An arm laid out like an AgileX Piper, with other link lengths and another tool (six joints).
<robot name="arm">
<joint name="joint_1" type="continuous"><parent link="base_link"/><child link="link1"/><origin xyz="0 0 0.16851" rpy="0 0 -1.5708"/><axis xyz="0 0 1"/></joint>
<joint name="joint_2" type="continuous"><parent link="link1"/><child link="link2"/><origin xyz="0 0 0" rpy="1.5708 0 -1.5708"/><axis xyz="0 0 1"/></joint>
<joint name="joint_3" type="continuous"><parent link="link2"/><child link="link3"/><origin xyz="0.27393 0.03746 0" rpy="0 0 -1.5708"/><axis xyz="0 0 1"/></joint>
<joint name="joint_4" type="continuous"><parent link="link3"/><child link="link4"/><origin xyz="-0.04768 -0.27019 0" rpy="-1.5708 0 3.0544"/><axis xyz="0 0 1"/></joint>
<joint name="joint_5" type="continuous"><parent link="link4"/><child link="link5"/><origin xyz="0 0 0" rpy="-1.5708 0 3.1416"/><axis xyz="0 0 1"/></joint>
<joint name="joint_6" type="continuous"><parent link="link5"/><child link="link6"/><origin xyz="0 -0.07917 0" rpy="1.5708 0 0"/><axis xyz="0 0 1"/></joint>
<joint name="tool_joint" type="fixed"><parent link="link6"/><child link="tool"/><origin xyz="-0.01 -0.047 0.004" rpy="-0.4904 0 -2.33"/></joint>
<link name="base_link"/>
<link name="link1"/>
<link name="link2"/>
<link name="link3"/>
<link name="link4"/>
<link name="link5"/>
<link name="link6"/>
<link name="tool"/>
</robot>
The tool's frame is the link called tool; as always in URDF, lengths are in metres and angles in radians. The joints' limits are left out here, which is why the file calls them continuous.
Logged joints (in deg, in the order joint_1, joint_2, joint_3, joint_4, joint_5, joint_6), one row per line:
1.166 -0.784 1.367 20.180 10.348 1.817
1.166 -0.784 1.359 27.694 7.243 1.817
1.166 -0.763 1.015 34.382 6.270 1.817
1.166 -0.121 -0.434 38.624 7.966 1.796
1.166 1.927 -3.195 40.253 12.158 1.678
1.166 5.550 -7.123 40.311 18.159 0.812
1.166 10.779 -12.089 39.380 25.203 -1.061
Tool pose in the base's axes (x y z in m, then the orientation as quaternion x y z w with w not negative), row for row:
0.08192 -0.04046 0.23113 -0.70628 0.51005 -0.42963 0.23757
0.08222 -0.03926 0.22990 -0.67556 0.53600 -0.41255 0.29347
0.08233 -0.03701 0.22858 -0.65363 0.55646 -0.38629 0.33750
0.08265 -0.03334 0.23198 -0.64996 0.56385 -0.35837 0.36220
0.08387 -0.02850 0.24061 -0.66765 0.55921 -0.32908 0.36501
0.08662 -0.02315 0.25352 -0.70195 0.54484 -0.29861 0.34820
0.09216 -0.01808 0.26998 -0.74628 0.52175 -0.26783 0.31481
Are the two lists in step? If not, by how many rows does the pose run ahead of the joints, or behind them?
They are in step.
